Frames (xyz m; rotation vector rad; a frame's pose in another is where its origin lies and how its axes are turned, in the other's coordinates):
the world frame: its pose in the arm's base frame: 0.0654 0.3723 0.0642 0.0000 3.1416 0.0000
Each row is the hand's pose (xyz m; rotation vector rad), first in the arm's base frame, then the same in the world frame.
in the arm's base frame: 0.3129 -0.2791 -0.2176 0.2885 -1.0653 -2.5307
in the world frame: -0.2475 -0.6514 0.2818 -2.2996 0.4834 -0.2622
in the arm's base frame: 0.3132 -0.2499 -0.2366 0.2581 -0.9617 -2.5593
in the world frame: -0.2478 -0.6222 0.3008 -2.3746 0.5104 -0.2395
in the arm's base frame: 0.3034 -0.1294 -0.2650 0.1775 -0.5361 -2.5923
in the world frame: -0.2380 -0.5017 0.3292 -2.6558 0.6774 -0.1819
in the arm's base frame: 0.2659 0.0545 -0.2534 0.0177 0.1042 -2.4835
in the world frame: -0.2005 -0.3178 0.3176 2.8987 -0.9870 0.0207
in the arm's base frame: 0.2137 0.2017 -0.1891 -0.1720 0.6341 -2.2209
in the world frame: -0.1483 -0.1706 0.2533 2.3906 -1.0918 -0.1851
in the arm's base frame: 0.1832 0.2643 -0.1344 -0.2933 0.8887 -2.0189
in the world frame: -0.1178 -0.1080 0.1986 2.0995 -1.1412 -0.3050
